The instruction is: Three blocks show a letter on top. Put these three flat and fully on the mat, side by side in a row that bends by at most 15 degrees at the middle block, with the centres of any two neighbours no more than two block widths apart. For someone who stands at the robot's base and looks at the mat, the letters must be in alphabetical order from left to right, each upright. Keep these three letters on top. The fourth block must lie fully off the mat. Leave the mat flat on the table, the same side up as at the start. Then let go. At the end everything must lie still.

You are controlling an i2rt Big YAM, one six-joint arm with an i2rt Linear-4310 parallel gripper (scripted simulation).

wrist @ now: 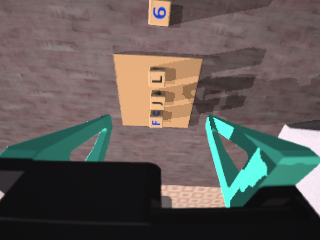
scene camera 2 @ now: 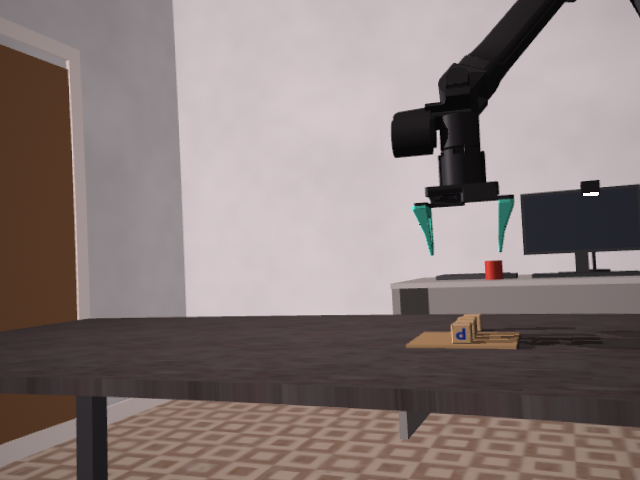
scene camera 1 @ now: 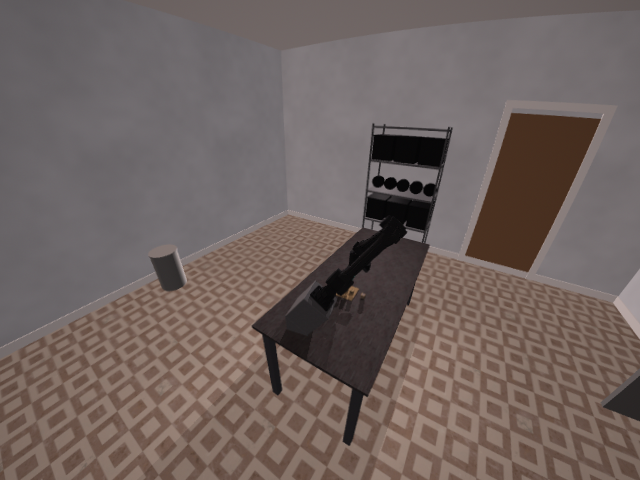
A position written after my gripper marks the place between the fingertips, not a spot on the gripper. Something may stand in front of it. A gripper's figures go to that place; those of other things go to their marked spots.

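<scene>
There's a tan mat (wrist: 182, 73) that sits 0.24 m from the lens, and then my gripper (wrist: 159, 119), which is 0.13 m from the lens.
</scene>
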